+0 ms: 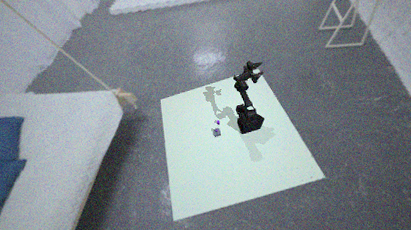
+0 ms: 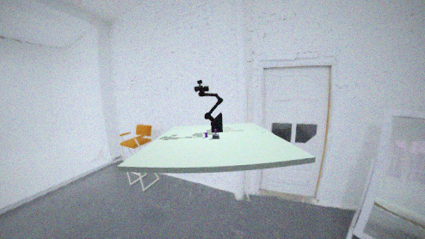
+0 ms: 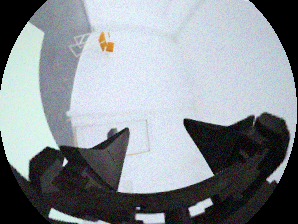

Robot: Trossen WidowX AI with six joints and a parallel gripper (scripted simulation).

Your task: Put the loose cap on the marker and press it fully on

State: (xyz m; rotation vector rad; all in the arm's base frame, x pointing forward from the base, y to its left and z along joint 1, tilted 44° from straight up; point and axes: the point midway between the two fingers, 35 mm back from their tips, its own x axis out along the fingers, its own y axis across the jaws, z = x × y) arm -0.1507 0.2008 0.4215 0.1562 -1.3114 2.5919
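My gripper tip is 420 mm short of the purple cap, 60 mm to the right of it and 560 mm above it. Also, from my gripper tip: holder block (460 mm ahead, 160 mm to the left, 570 mm below).
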